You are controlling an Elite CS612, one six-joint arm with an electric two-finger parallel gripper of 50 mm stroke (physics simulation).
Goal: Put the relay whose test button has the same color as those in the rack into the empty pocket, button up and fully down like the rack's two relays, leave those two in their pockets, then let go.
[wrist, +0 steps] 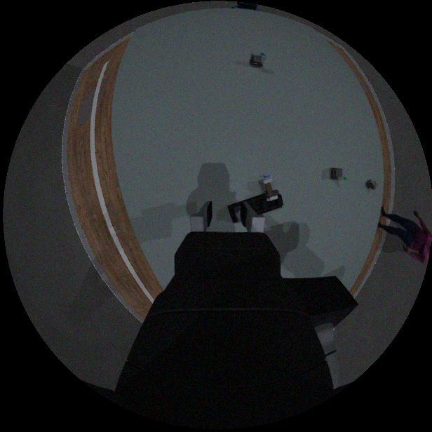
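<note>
The black rack (259,204) lies slightly tilted in the view, just right of centre, partly behind the right finger. A relay (268,186) with a blue button shows at its right part, and pale parts show near its right end; exact pockets cannot be told. The rack's left part is partly hidden. A loose relay (257,60) with a blue button lies far off at the top. Another relay (336,173) with a green button lies to the right. A smaller-looking relay (371,184) with an orange button lies farther right. My gripper (226,208) is open and empty, above and left of the rack.
A wooden border (85,165) with a pale strip runs along the left, and another wooden edge (378,115) along the right. A person figure (420,239) in a magenta top is beyond the right edge. A dark blue object (246,7) shows at the top edge.
</note>
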